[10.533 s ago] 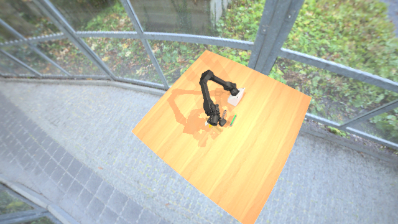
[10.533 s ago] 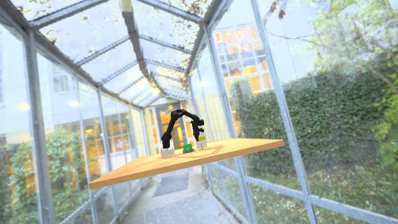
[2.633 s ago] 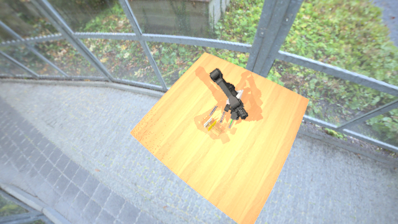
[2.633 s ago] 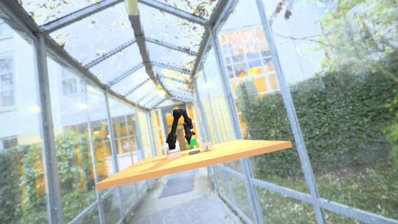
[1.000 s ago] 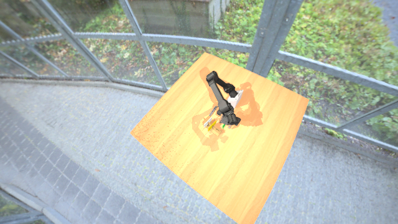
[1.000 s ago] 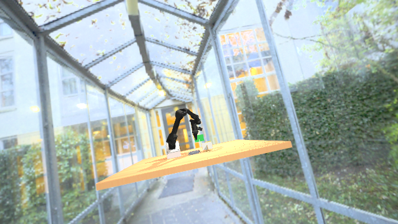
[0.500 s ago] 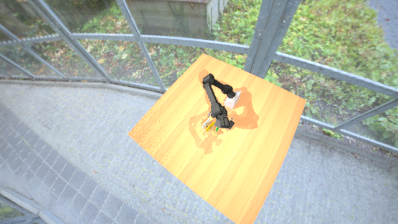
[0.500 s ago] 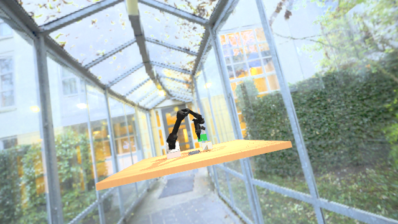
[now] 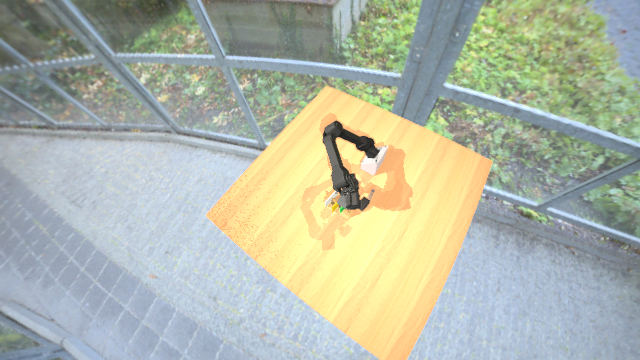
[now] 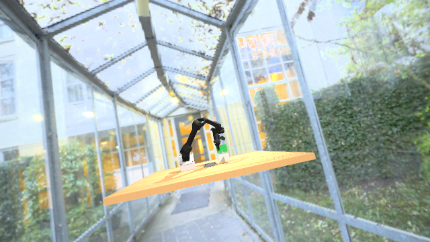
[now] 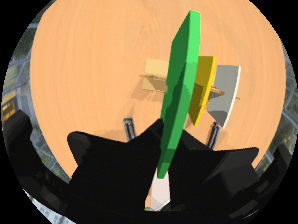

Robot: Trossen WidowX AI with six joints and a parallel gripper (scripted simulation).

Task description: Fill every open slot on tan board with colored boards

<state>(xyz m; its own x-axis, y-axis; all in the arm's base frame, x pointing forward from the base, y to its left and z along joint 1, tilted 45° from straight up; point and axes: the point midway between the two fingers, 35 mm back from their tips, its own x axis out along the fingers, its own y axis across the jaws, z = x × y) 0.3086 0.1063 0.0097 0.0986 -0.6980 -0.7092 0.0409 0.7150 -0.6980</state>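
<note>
My gripper tip is now 8 cm above the yellow board, 5 cm to the left of it and 3 cm short of it. The rest, counted from my gripper tip: green board: 3 cm ahead; then tan board: 10 cm below, 5 cm to the right, 3 cm ahead; then grey board: 10 cm to the right, 8 cm below, 3 cm ahead.
</note>
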